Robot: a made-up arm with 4 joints.
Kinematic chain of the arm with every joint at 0, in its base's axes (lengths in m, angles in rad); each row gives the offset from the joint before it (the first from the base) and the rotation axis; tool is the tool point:
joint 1: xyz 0 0 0.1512 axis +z
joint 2: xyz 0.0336 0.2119 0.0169 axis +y
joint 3: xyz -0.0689 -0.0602 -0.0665 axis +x
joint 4: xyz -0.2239 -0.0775 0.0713 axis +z
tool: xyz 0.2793 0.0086 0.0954
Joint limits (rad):
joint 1: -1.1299..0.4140
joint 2: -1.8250..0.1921
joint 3: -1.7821..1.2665
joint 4: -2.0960..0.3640
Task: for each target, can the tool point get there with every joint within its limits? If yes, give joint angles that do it. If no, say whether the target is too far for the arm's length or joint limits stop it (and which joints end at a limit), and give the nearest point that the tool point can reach.
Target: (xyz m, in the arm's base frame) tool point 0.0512 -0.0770 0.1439
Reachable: yes | joints -0.5783 -1.3712 1.0243 -0.0688
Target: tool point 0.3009 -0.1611 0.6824
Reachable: no: joint limits stop it (at a limit: joint 1, joint 2) | nearest point 0.1550 0.0907 0.4412 | short by 0.378 m
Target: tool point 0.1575 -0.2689 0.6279
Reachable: no: joint limits stop it (at a limit: joint 1, joint 2) | nearest point -0.0655 -0.1372 0.4165 | short by 0.334 m
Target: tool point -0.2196 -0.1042 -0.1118
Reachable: yes | joints -0.8849 -0.7997 0.5985 -1.5014
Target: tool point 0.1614 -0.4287 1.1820
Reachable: no: too far | nearest point -0.1557 -0.1184 0.4909 | short by 0.821 m
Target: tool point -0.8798 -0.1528 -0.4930
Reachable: no: too far | nearest point -0.4049 -0.0703 -0.1495 | short by 0.592 m
